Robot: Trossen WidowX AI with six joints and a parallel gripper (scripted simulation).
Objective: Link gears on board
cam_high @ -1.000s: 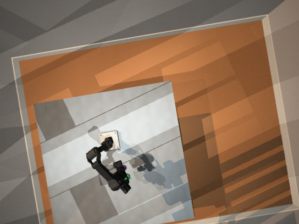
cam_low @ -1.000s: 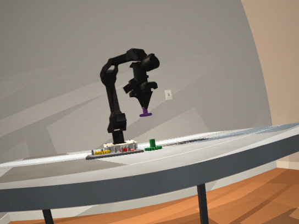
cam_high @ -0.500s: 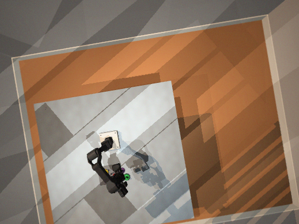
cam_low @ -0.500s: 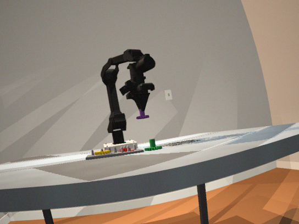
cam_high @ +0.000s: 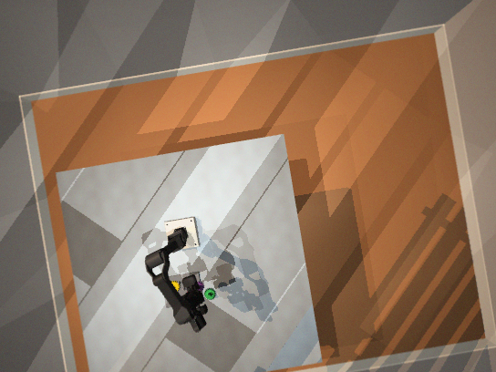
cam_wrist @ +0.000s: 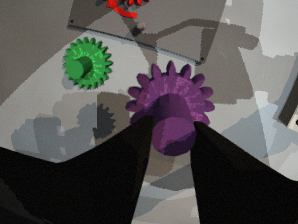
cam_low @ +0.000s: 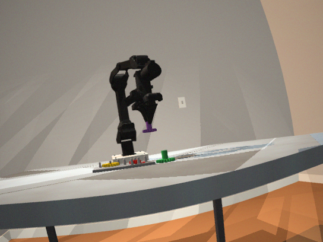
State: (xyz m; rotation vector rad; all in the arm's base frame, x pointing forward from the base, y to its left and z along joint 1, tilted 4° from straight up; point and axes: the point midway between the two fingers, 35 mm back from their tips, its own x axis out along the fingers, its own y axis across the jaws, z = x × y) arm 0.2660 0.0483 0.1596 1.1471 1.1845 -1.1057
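The grey board is 14 cm below my gripper tip, 13 cm to the right of it and 3 cm ahead of it. Round my gripper tip: green gear 13 cm below, 10 cm ahead, 1 cm to the left; purple gear 1 cm below; red gear 13 cm below, 8 cm to the right, 5 cm ahead.
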